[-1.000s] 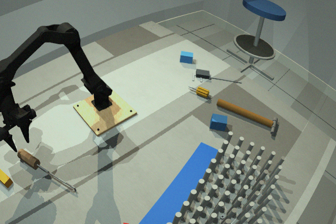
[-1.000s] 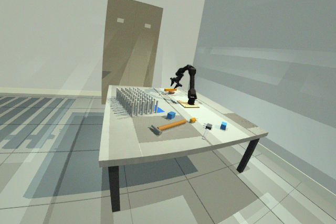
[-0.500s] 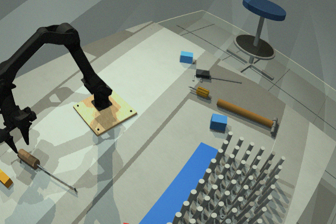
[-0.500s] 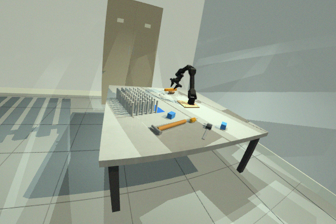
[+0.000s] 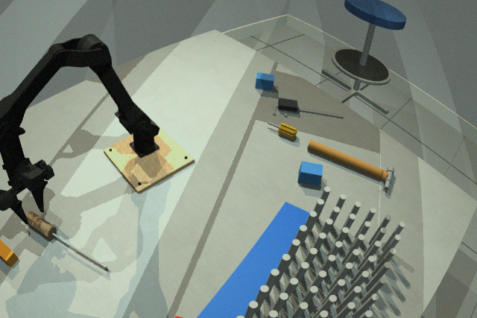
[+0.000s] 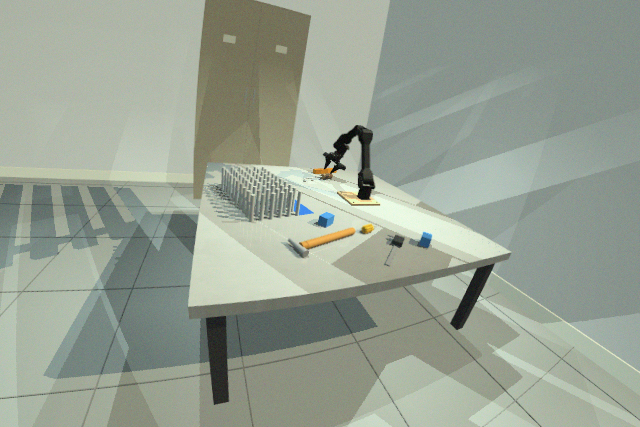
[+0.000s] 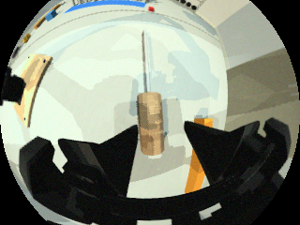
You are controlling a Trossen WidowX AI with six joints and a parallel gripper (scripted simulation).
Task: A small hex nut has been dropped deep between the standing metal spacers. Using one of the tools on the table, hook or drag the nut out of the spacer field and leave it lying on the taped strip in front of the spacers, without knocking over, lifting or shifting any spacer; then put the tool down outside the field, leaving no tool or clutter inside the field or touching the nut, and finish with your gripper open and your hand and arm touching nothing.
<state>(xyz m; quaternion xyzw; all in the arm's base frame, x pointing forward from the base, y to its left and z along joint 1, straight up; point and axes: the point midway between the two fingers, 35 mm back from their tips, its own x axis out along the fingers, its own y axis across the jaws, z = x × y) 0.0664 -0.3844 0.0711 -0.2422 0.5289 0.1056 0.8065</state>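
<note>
Right now the blue taped strip is 37 cm ahead of my gripper tip, 39 cm to the left of it and 5 cm below it. From my gripper tip the other things lie so: small red cube: 38 cm ahead, 15 cm to the left, 4 cm below; then hex nut: 54 cm ahead, 39 cm to the left, 5 cm below; then orange block: 5 cm behind, 15 cm to the right, 4 cm below.
</note>
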